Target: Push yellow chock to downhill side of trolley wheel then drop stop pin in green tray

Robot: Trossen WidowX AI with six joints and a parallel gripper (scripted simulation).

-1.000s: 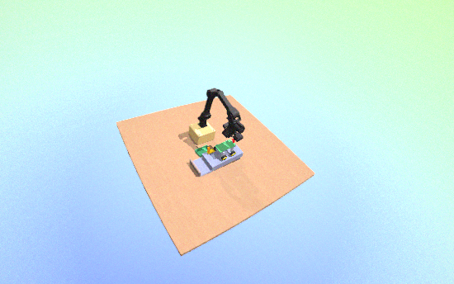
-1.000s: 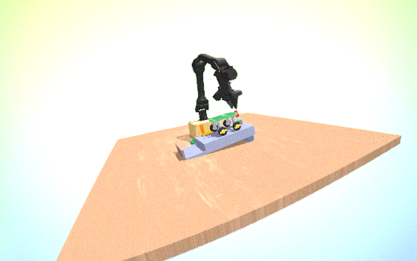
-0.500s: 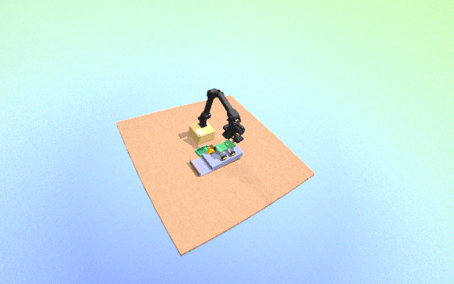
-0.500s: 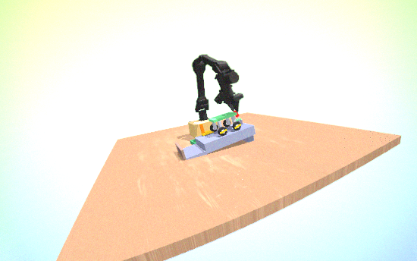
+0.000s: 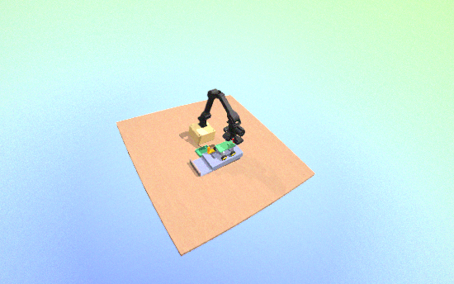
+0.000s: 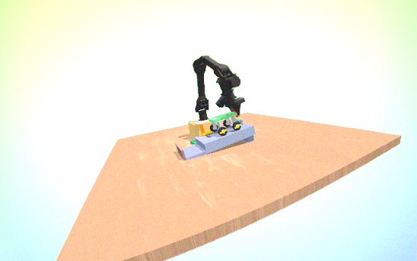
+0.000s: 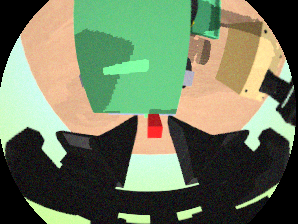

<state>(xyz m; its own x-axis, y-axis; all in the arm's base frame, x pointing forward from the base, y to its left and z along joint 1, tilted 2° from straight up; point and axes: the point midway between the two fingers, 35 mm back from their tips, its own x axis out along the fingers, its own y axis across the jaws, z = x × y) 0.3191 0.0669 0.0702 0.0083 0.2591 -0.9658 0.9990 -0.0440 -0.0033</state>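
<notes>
My gripper tip is now 10 mm above the red-headed stop pin. From my gripper tip the other things lie so: yellow chock 180 mm to the right, 60 mm below, 50 mm behind; then grey ramp 100 mm to the right, 90 mm below, 20 mm ahead; then trolley 90 mm to the right, 30 mm below, 20 mm ahead.
</notes>
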